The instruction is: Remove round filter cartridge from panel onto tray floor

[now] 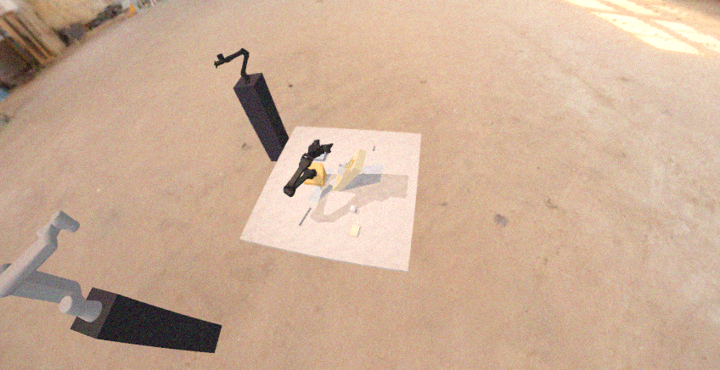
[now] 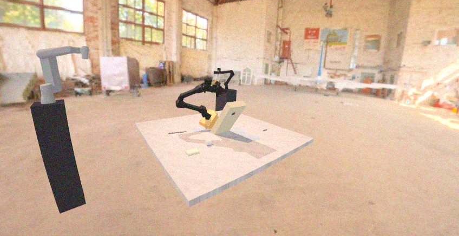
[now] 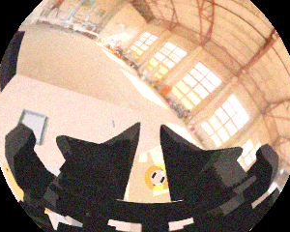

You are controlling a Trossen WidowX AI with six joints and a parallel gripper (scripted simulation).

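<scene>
The round filter cartridge lies 150 mm below my gripper tip, 140 mm ahead of it and 90 mm to the right of it. Also, from my gripper tip: blue-rimmed tray (380 mm below, 250 mm to the left, 240 mm behind); then pale yellow service panel (220 mm below, 90 mm ahead, 80 mm to the right); then small cream block (510 mm to the right, 380 mm below, 160 mm ahead).
</scene>
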